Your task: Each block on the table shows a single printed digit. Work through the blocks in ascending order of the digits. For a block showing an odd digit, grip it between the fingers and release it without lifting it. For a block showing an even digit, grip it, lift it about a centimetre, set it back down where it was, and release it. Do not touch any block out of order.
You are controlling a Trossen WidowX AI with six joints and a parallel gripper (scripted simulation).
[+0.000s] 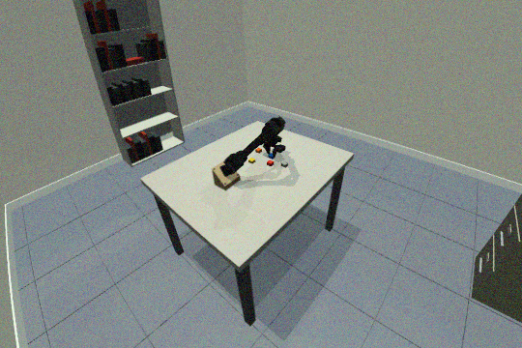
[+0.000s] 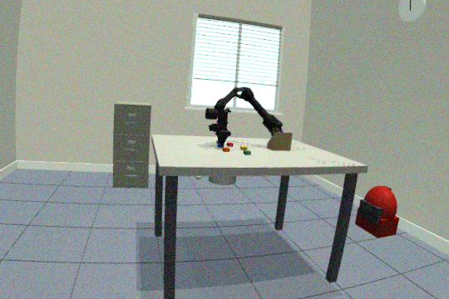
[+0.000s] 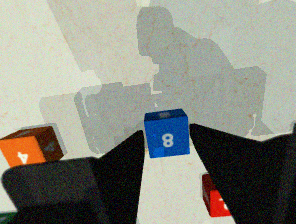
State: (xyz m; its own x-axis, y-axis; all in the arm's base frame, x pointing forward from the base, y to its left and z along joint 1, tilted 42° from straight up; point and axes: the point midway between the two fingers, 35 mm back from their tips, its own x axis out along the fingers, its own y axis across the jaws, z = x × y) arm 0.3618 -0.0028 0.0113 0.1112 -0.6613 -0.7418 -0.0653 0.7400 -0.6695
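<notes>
Now: gripper tip 7 cm past the red block and 5 cm to the left of it. Also, from my gripper tip: grey block 13 cm to the right, 2 cm behind; blue block right at my gripper tip; orange block 12 cm to the left, 1 cm behind.
</notes>
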